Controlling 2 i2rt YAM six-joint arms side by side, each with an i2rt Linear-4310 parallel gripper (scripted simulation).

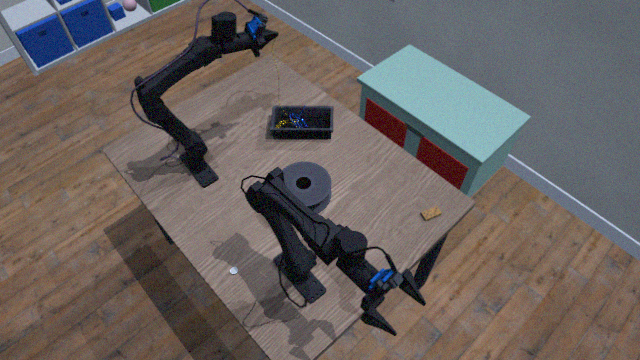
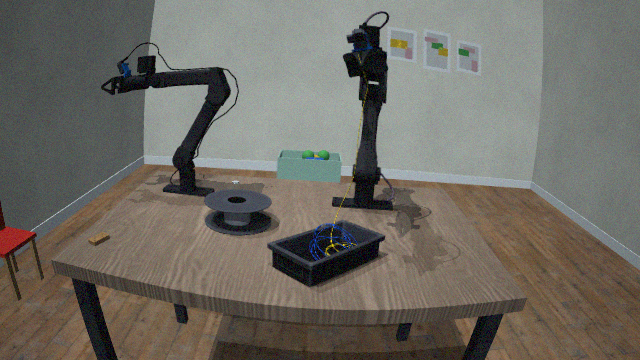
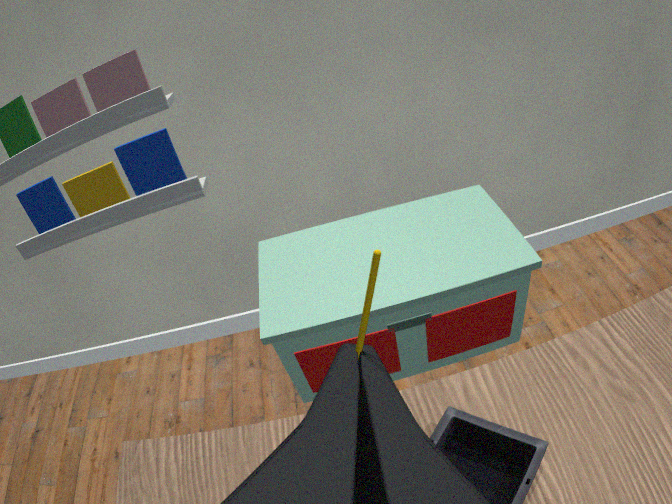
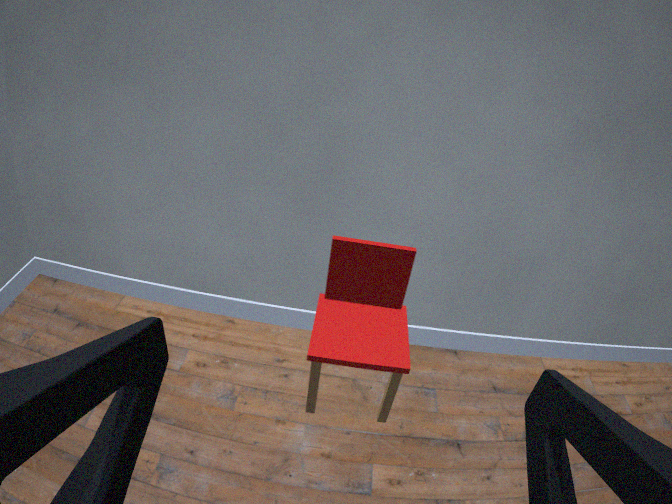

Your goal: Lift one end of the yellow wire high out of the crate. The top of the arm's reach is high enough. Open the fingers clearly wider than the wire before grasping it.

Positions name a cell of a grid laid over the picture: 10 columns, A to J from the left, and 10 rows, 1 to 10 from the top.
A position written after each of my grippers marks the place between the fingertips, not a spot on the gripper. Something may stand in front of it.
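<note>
Image 2 shows me a black crate (image 2: E8), and I see the black crate (image 1: E4) in image 1 as well, while in image 4 the black crate is out of frame. There is a grey spool (image 2: D6) in image 2; in image 3 the grey spool is out of frame. My left gripper (image 2: F2) shows in image 2, and I also see my left gripper (image 1: E1) in image 1 and my left gripper (image 3: F8) in image 3. As for my right gripper (image 1: G9), it shows in image 1, and image 4 shows my right gripper (image 4: F8) too.
</note>
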